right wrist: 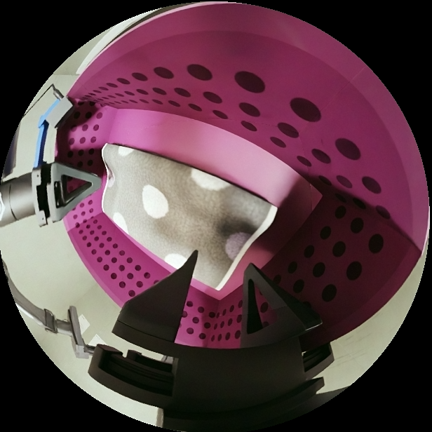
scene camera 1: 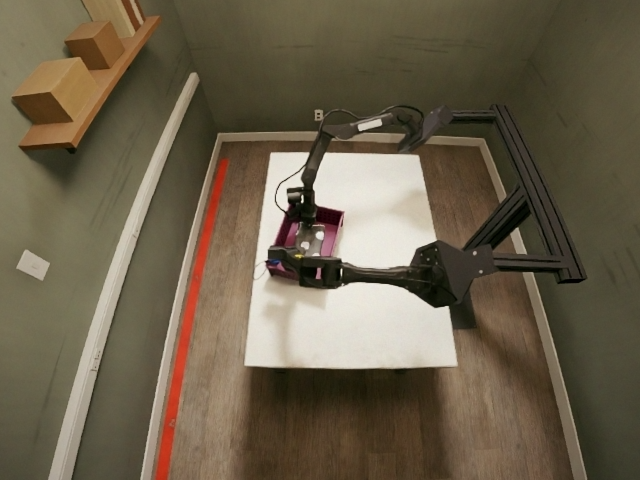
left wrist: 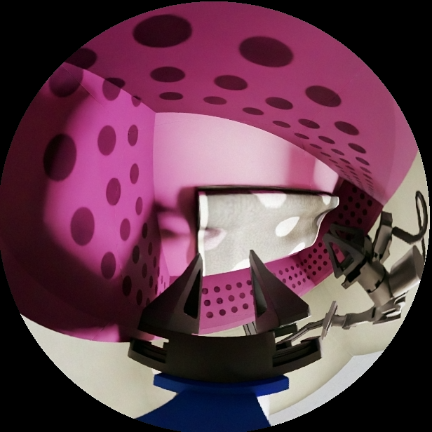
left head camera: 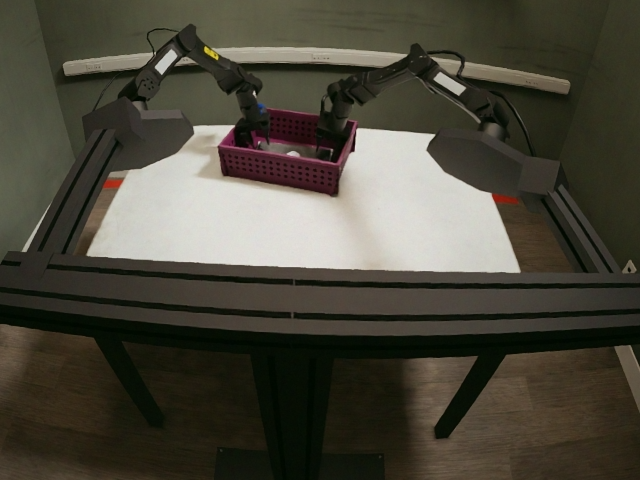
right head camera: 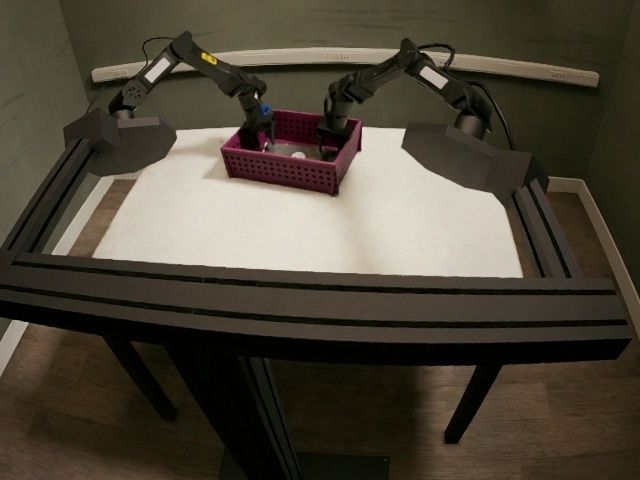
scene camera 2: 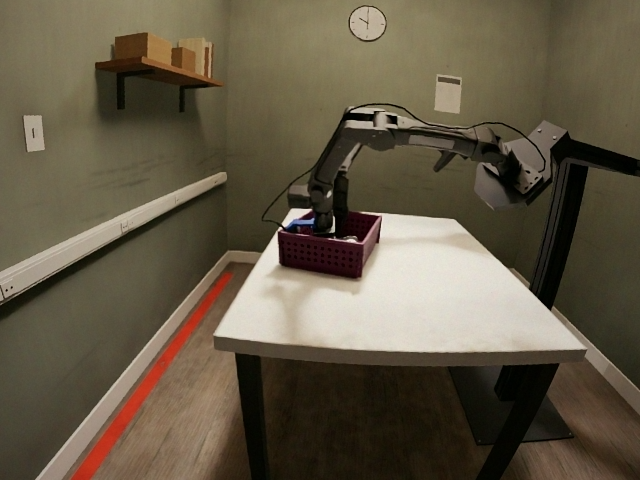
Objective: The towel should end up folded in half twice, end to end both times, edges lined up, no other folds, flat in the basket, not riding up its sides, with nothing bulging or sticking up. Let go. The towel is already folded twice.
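Observation:
The grey towel with white spots (left head camera: 310,150) (scene camera 1: 310,240) (left wrist: 250,225) (right wrist: 180,200) lies as a folded rectangle on the floor of the magenta basket (left head camera: 279,167) (right head camera: 281,170) (scene camera 2: 320,253) (left wrist: 215,60). It looks mostly flat; in the left wrist view its far end edge looks wavy, and in the right wrist view its near end edge curves slightly. Its layers cannot be counted. My left gripper (left wrist: 225,255) is part open and empty, inside the basket above one towel end. My right gripper (right wrist: 222,261) is part open and empty, above the other end. No cloth shows between either pair of fingers.
The basket stands on the white table (left head camera: 232,222) (scene camera 2: 413,299), near its far edge in the head views. Its perforated walls rise around both grippers. Both arms reach in over the rim. A dark frame (left head camera: 330,297) runs along the near side in the left head view.

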